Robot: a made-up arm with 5 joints.
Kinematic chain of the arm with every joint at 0, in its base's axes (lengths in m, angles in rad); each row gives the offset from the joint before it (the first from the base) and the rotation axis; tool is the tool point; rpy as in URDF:
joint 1: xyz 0.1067 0 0.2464 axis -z
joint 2: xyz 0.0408 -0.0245 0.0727 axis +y
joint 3: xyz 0.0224 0 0.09 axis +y
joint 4: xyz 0.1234 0 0.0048 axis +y
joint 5: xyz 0.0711 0.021 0 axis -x
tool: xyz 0 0 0 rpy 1.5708 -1.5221 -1.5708
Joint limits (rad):
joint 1: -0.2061..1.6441
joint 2: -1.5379..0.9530
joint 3: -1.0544..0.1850
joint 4: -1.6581..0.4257
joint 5: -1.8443..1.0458
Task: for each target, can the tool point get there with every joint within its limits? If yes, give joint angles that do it. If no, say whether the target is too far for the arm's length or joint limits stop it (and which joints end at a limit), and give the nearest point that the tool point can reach.
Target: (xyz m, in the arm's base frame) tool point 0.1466 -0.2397 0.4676
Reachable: yes | joints 1.3915 -0.0432 -0.1104 -0.3444 0.7664
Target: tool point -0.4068 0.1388 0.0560
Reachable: no: too far | nearest point -0.0944 0.0544 0.3564 | short by 0.442 m
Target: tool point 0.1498 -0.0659 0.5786
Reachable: yes | joints 0.9471 -0.3854 -0.5185 -0.9750 -0.8962
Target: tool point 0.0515 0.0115 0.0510
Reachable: no: joint limits stop it (at a limit: joint 1, joint 2, joint 3, joint 4) | nearest point 0.0898 -0.1830 0.1719 | short by 0.232 m
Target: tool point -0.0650 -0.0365 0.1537
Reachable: no: joint limits stop it (at a limit: joint 2, joint 3, joint 4) | nearest point -0.0771 -0.0391 0.3411 | short by 0.188 m
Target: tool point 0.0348 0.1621 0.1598
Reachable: no: joint limits stop it (at a limit: joint 2, joint 3, joint 4) | nearest point 0.0305 0.1718 0.3411 | short by 0.182 m
